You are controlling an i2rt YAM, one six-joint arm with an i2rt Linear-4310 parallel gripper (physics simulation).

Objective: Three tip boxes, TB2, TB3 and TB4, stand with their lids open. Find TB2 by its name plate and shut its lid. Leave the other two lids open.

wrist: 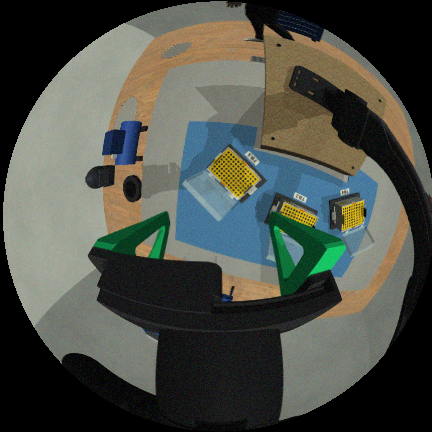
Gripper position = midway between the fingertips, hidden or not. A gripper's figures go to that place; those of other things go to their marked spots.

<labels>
The gripper [218, 216]: 0.13 m from the lens. A clear lid [208, 192] is 0.36 m from the lens.
</labels>
